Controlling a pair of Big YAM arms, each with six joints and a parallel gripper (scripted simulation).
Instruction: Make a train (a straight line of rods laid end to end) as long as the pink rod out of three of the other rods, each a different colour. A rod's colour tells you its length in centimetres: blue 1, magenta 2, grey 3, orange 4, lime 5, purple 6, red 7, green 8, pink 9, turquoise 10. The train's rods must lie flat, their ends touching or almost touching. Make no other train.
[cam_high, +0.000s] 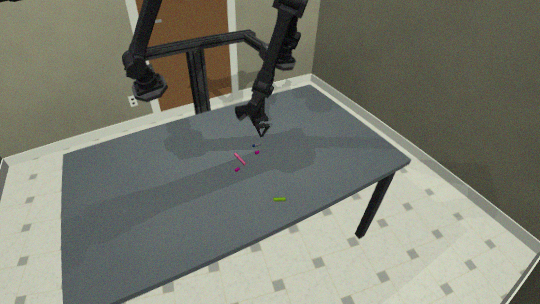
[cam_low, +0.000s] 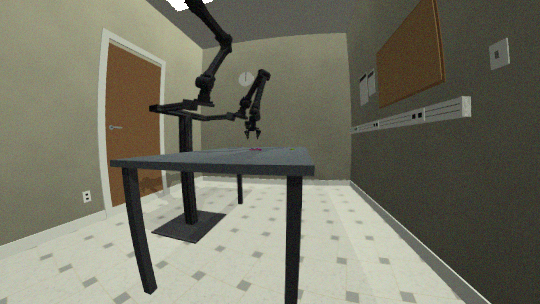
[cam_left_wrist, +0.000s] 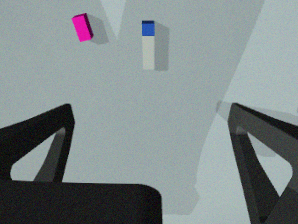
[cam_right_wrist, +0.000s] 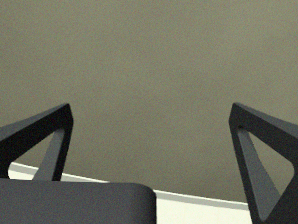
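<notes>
The lime rod lies 360 mm ahead of my left hand, 90 mm below it and 80 mm to the right of it. Also, from my left hand: pink rod: 130 mm to the right, 90 mm below, 60 mm ahead.
</notes>
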